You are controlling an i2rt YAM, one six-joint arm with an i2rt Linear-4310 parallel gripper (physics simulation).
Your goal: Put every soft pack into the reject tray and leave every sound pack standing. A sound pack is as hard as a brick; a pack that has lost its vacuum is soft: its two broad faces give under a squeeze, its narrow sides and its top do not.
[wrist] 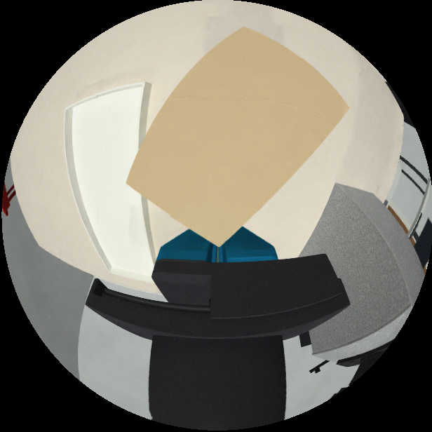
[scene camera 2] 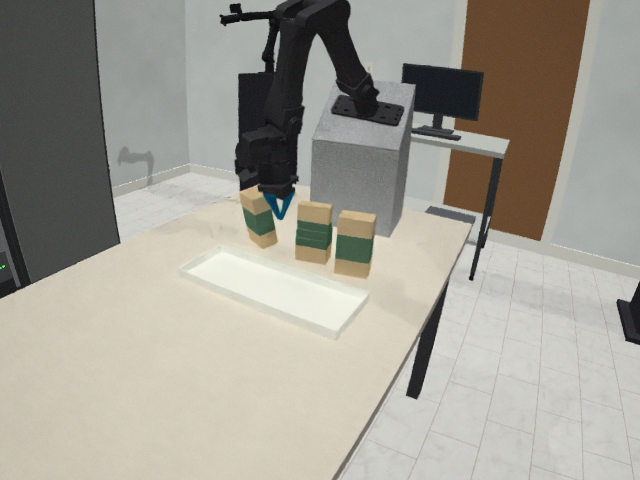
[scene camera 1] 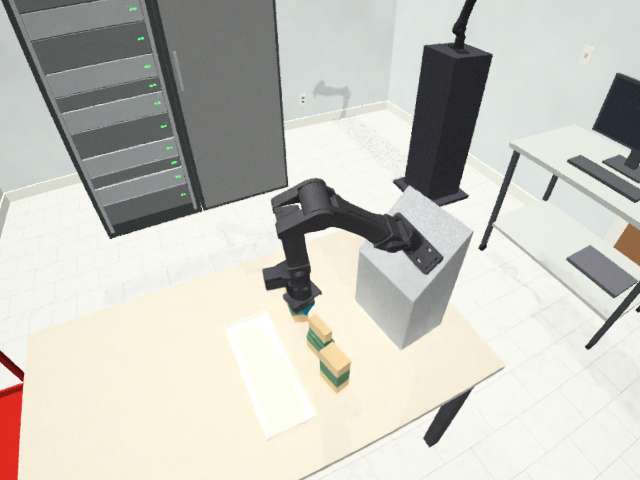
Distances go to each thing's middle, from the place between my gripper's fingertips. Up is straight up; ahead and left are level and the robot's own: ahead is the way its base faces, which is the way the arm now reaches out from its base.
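You'll find the white reject tray (scene camera 2: 317,304) 170 mm ahead of my hand and 90 mm to the left of it, and it's 70 mm below it.
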